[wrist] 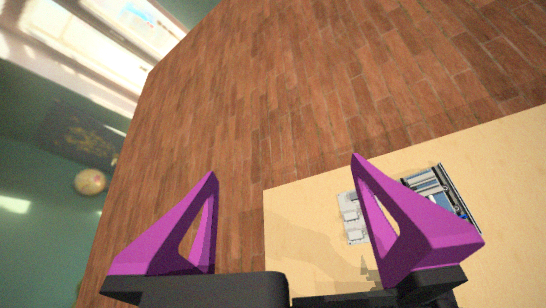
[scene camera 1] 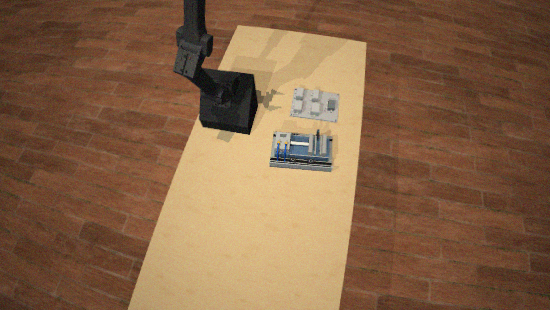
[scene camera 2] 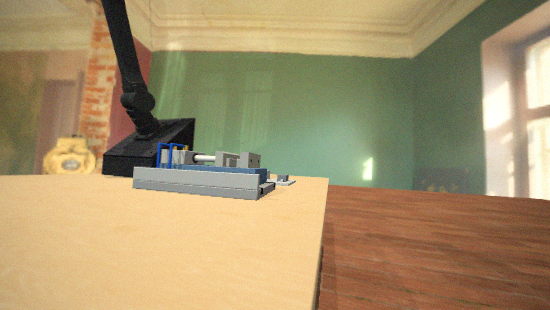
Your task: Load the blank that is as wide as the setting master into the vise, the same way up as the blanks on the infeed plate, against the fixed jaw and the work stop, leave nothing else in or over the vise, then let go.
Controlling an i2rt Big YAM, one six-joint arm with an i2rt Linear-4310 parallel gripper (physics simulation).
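Places are measured from the arm's base along level axes (x right, y back, z down), in metres.
Where they show: gripper, fingertip midpoint: (wrist: 281,168); arm's base at its link origin: (scene camera 1: 223,94) (scene camera 2: 152,132).
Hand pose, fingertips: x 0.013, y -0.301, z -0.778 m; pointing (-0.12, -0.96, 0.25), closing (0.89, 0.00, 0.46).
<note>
Each offset is from my fingertips to the top centre of the thing. "spot": to the spot under its first point. Level surfaces: height alone.
Several light grey blanks @(dy -0.149, dx -0.113, dz +0.914 m) (scene camera 1: 315,108) @(dy -0.139, dx -0.202, dz +0.914 m) (wrist: 351,216) stand on the pale infeed plate @(dy -0.144, dx -0.158, dz +0.950 m) (scene camera 1: 327,117) (scene camera 2: 287,183) (wrist: 342,201), with a darker grey block @(dy -0.232, dx -0.160, dz +0.925 m) (scene camera 1: 331,105) (scene camera 2: 282,177) (wrist: 354,196) at one side. Which widths match cannot be told. The vise @(dy -0.115, dx +0.140, dz +0.859 m) (scene camera 1: 300,151) (scene camera 2: 200,182) (wrist: 442,201) is blue and grey, with two upright grey jaws close together; a dark upright piece @(spot: dy -0.183, dx +0.087, dz +0.862 m) (scene camera 1: 318,135) shows at the jaws. Whether a block sits between the jaws is unclear. My gripper (wrist: 281,168) is open and empty, high above and away from plate and vise; its right finger partly hides both in the wrist view.
The black arm base (scene camera 1: 227,107) (scene camera 2: 150,145) stands at the table's left side, near the plate and vise. Two blue bent bars @(spot: dy -0.023, dx +0.190, dz +0.887 m) (scene camera 1: 281,151) (scene camera 2: 165,156) rise at the vise's left end. The wooden table @(dz +0.958 m) (scene camera 1: 250,225) (scene camera 2: 150,240) (wrist: 285,215) borders the brick-patterned floor.
</note>
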